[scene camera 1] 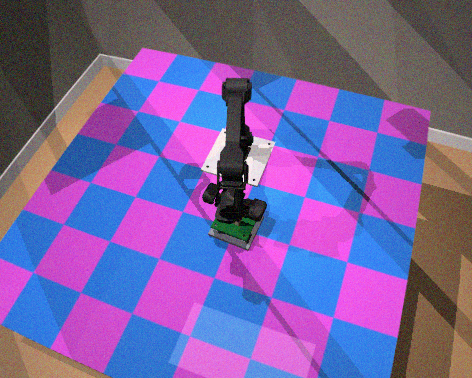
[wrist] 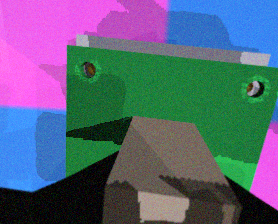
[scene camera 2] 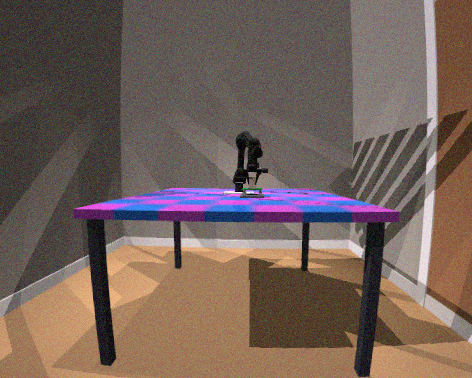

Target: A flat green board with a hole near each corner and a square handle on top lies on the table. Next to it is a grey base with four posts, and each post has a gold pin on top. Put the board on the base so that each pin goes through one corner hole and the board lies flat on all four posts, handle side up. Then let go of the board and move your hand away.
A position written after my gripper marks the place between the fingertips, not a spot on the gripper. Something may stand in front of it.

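Note:
I am carrying a green board with my gripper (scene camera 1: 235, 215). In the wrist view I see my gripper (wrist: 160, 164) too, and there I also see a grey base (wrist: 211, 54).

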